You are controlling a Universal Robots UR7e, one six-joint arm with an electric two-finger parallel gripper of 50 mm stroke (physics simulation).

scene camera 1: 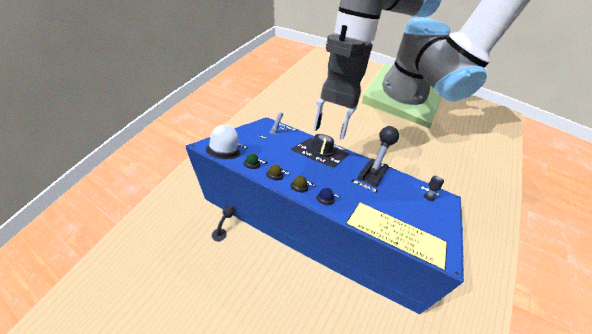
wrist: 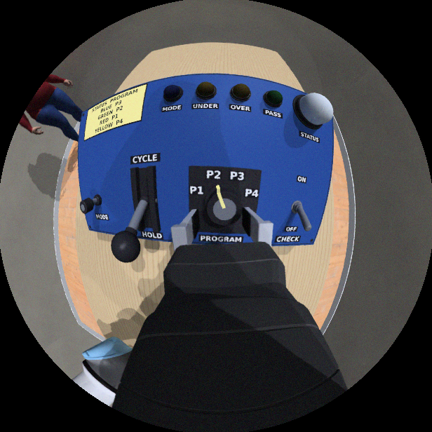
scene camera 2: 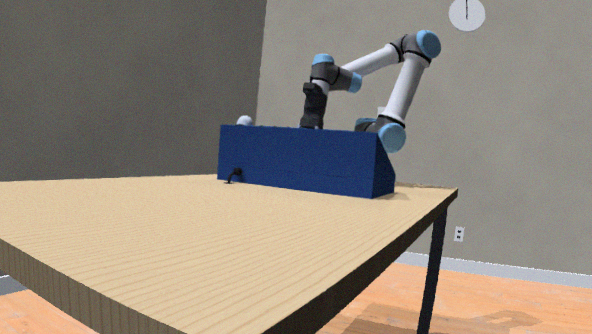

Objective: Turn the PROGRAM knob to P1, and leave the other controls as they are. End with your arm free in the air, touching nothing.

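Pixels of known places: gripper, fingertip midpoint: [scene camera 1: 329, 133]; arm's base, origin of the base link: [scene camera 1: 404, 89].
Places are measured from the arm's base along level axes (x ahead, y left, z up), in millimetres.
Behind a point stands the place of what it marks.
Note:
The PROGRAM knob [scene camera 1: 323, 145] {x 451, y -76, z 91 mm} [wrist: 221, 209] is black and round. Its yellow pointer line points at the P2 label [wrist: 213, 174]; the P1 label [wrist: 196, 190] is to the left of that in the wrist view. My gripper [scene camera 1: 330, 133] {x 419, y -80, z 98 mm} [wrist: 220, 217] is open, with one finger to each side of the knob in the wrist view. In scene camera 1 the fingertips show slightly above and behind the knob, apart from it, with nothing between them. In scene camera 2 the fingers and knob are hidden behind the blue console [scene camera 1: 300, 240] {x 630, y -27, z 26 mm} [scene camera 2: 300, 160] {x 630, y 12, z 52 mm} [wrist: 215, 135].
The ball-topped CYCLE lever [scene camera 1: 382, 152] {x 412, y 37, z 96 mm} [wrist: 136, 220] leans toward HOLD. The CHECK toggle [scene camera 1: 277, 124] {x 433, y -200, z 78 mm} [wrist: 302, 217] leans toward OFF. The MODE control [scene camera 1: 434, 187] {x 442, y 155, z 92 mm} [wrist: 90, 202] stands at one end. A white STATUS dome [scene camera 1: 223, 140] {x 598, y -201, z 164 mm} [scene camera 2: 244, 120] {x 603, y -203, z 159 mm} [wrist: 317, 108] and several small lamps line the far edge in the wrist view.

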